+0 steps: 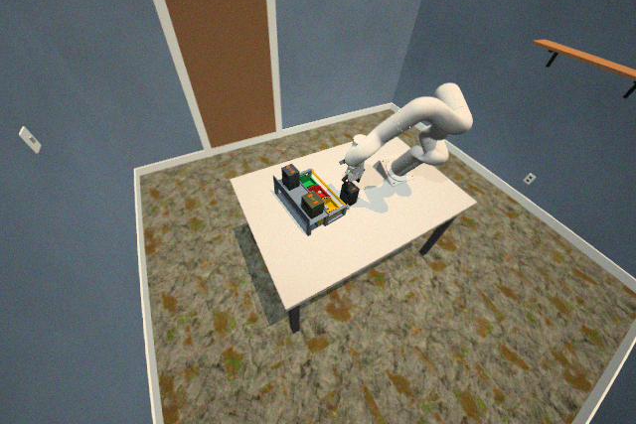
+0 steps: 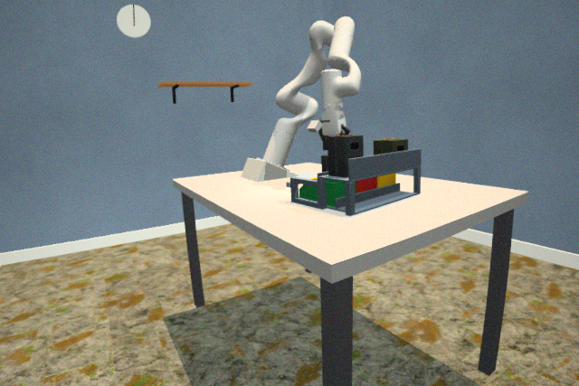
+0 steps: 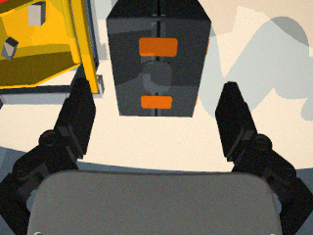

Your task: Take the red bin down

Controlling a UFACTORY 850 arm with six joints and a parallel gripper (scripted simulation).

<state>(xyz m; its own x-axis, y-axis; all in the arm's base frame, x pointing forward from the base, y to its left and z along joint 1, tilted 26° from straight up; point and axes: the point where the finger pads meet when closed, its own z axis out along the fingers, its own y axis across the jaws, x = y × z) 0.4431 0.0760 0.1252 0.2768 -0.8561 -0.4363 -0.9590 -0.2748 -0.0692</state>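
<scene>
Now: hand 100 mm short of the thin yellow rod, 90 mm to the left of it and 100 mm above it. Round my hand: black box: 90 mm below; then yellow bin: 170 mm ahead, 50 mm to the left, 120 mm below; then red bin: 200 mm ahead, 60 mm to the right, 120 mm below.
</scene>
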